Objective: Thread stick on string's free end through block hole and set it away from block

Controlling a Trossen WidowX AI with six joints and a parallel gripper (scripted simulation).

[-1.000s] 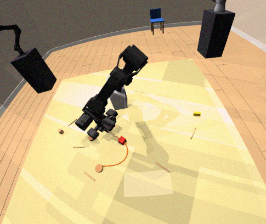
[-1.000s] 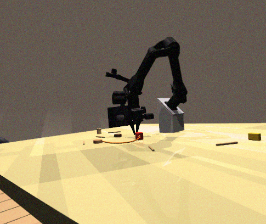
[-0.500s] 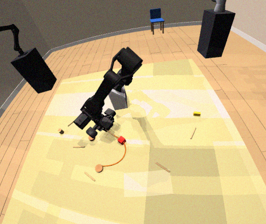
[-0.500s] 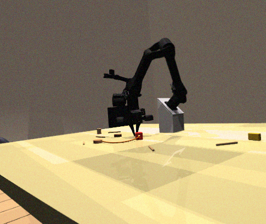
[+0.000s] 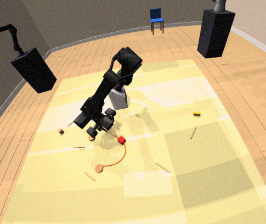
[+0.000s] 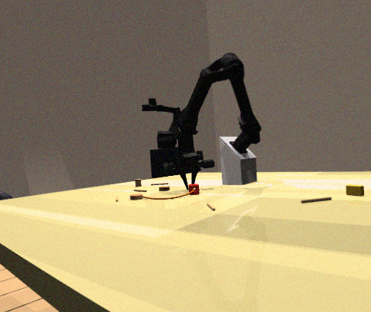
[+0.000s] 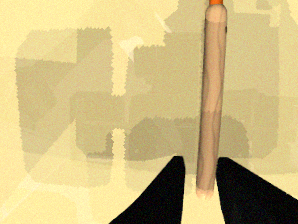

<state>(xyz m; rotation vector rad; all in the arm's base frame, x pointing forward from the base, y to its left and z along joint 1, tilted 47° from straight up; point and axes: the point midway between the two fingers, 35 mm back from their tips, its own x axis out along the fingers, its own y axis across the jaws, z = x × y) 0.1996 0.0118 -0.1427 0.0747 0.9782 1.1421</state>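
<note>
Now: gripper tip 30 mm short of the thin wooden stick, 30 mm to the right of it and 10 mm below it. From my gripper tip the other things lie so: red block 90 mm ahead, 90 mm to the left, 20 mm above; round wooden button 220 mm ahead, 40 mm to the right, 10 mm above; small cylinder 30 mm behind, 320 mm to the right, 20 mm above.
</note>
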